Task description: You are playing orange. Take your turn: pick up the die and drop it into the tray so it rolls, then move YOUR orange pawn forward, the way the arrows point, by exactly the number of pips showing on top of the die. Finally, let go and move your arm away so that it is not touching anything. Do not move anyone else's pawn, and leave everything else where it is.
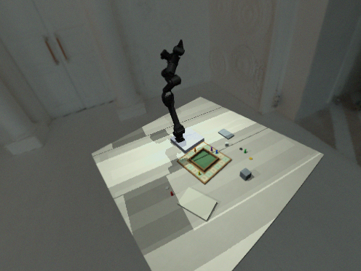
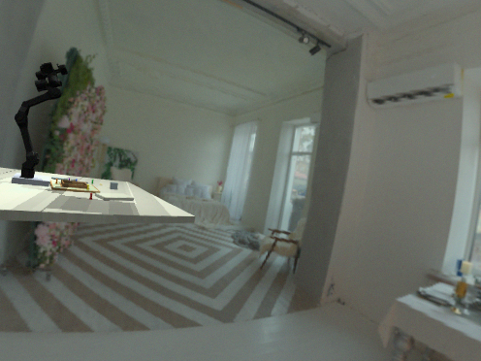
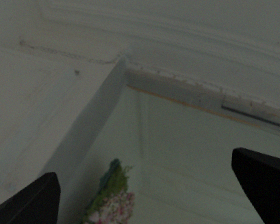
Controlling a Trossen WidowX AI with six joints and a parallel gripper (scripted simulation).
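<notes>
Right now the white die is 75 cm below my gripper tip, 26 cm ahead of it and 19 cm to the left of it. The rest, counted from my gripper tip: blue pawn (74 cm below, 29 cm ahead, 6 cm to the left); purple pawn (74 cm below, 25 cm ahead, 5 cm to the left); orange pawn (74 cm below, 19 cm ahead, 6 cm to the right).
</notes>
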